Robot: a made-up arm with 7 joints. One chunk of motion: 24 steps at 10 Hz.
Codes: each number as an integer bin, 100 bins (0 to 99) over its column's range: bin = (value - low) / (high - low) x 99, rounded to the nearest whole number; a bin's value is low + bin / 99 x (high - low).
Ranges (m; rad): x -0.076..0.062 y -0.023..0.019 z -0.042..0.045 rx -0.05..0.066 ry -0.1..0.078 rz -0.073..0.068
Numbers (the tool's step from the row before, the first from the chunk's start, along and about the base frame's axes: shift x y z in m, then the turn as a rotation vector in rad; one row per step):
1: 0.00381 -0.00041 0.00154 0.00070 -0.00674 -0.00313
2: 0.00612 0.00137 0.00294 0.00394 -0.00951 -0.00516
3: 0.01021 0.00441 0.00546 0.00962 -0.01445 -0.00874
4: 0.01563 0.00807 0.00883 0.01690 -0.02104 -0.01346
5: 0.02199 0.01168 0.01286 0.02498 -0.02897 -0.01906
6: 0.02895 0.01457 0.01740 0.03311 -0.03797 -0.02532
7: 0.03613 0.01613 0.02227 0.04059 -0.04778 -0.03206
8: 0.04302 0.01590 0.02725 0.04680 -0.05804 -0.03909
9: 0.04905 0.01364 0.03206 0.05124 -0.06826 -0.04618
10: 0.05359 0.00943 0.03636 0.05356 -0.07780 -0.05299
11: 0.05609 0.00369 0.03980 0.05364 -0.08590 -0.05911
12: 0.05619 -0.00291 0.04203 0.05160 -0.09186 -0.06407
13: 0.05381 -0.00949 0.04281 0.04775 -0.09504 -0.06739
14: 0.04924 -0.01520 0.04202 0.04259 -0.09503 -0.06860
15: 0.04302 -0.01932 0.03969 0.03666 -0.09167 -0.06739
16: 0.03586 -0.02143 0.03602 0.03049 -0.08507 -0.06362
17: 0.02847 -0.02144 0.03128 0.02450 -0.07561 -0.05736
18: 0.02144 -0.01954 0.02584 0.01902 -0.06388 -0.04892
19: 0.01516 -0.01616 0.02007 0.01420 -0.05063 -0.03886
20: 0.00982 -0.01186 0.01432 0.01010 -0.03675 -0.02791
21: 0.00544 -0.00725 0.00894 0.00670 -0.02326 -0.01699
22: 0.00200 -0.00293 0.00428 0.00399 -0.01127 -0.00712
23: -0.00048 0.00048 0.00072 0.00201 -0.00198 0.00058
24: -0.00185 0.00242 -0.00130 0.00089 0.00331 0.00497
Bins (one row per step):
1: 57 53 50 43 52 49
2: 59 57 51 46 50 48
3: 62 65 54 51 48 45
4: 66 73 58 57 44 42
5: 70 82 62 64 40 38
6: 75 89 68 71 34 33
7: 80 92 73 77 29 29
8: 85 92 79 83 23 24
9: 90 86 84 86 18 19
10: 93 76 89 88 12 14
11: 95 63 93 88 8 10
12: 95 47 96 87 5 6
13: 93 32 97 83 3 4
14: 90 18 96 79 3 3
15: 85 9 93 74 5 4
16: 80 4 89 69 8 7
17: 75 4 83 64 14 11
18: 70 8 77 59 20 17
19: 65 16 71 55 27 24
20: 62 26 64 51 35 32
21: 58 37 58 48 43 39
22: 56 47 53 46 49 46
23: 54 55 49 44 55 52
24: 53 60 46 43 57 55

